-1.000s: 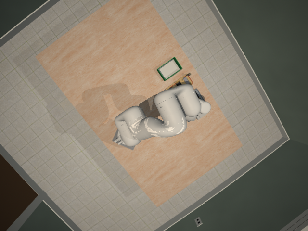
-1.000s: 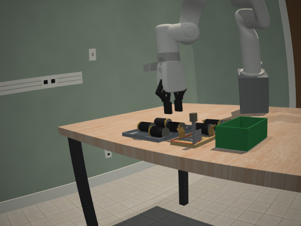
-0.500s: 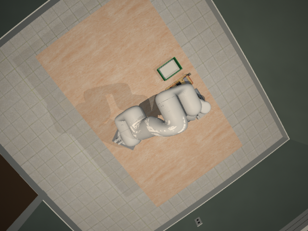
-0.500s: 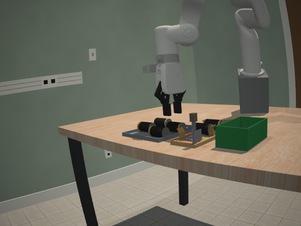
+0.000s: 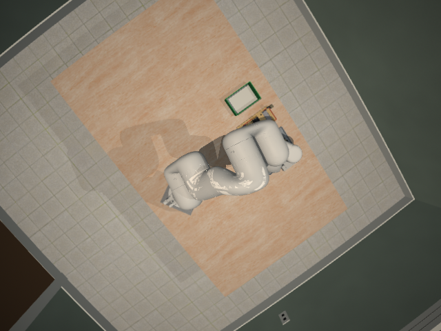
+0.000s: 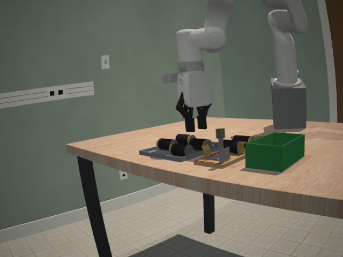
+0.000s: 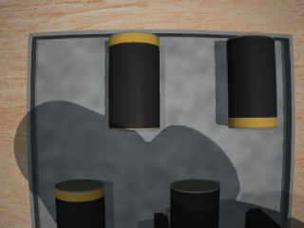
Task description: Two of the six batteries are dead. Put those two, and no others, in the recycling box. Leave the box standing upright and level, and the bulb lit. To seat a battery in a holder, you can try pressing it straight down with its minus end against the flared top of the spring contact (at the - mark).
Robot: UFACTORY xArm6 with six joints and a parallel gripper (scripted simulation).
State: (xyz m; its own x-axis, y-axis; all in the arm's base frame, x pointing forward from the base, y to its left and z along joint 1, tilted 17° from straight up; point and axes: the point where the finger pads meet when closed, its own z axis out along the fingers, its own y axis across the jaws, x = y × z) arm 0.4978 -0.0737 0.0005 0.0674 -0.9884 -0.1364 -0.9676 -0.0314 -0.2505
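My hand is 2 cm short of the grey tray, 4 cm to the left of it and 8 cm above it. From my hand the other things lie so: green recycling box: 29 cm to the left, 6 cm below.
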